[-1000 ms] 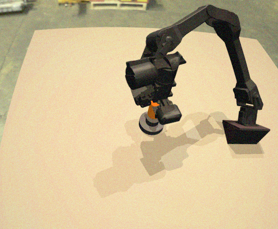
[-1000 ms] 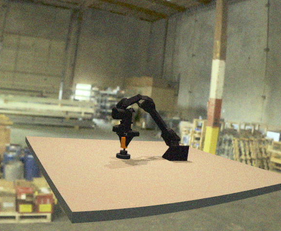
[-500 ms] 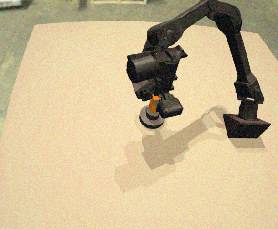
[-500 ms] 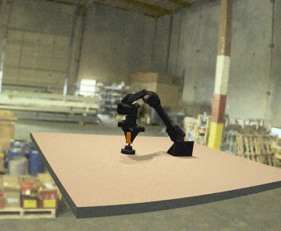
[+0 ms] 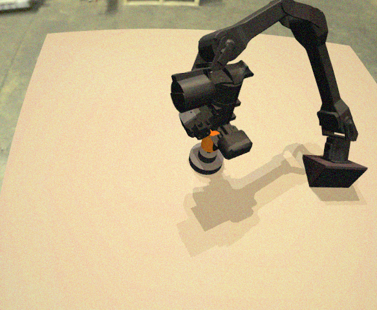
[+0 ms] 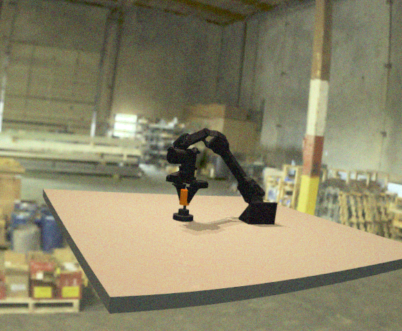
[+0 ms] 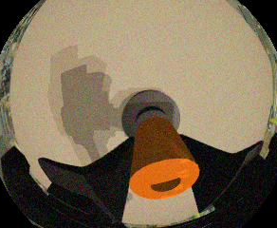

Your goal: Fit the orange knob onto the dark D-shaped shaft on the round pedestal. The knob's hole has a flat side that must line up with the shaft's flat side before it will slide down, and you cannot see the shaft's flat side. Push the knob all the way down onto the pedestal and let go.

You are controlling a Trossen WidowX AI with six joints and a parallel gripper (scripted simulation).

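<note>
My gripper tip is now 2 cm below the orange knob. The rest, counted from my gripper tip: pedestal 4 cm below.
</note>
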